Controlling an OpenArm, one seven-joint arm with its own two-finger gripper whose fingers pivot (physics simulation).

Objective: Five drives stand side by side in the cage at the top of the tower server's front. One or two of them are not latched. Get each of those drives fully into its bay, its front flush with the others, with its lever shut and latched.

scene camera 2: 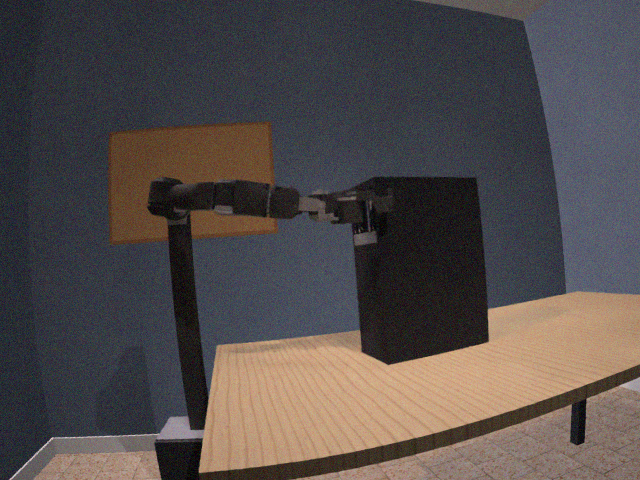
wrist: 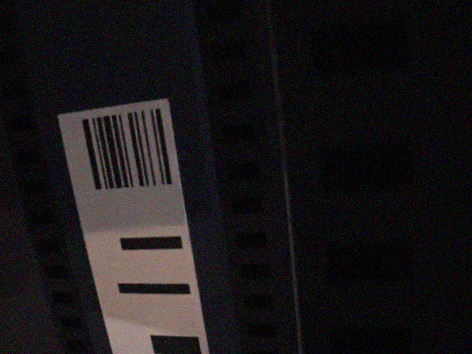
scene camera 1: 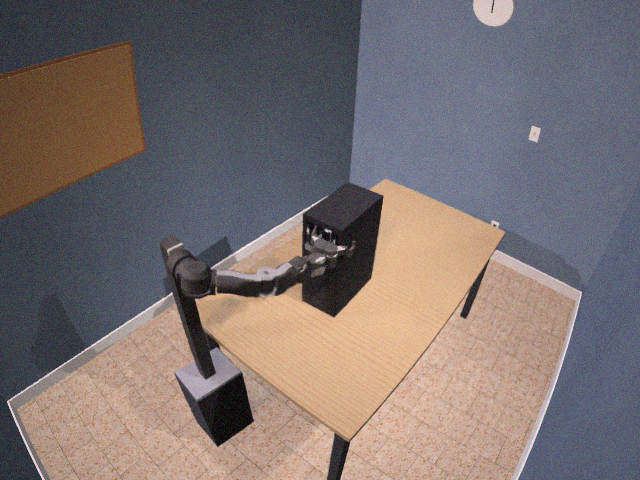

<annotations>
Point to a box-shaped base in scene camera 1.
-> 224,412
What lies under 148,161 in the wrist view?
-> A drive.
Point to an arm's post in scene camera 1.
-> At 187,308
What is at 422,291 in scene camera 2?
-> A black tower server.
</annotations>
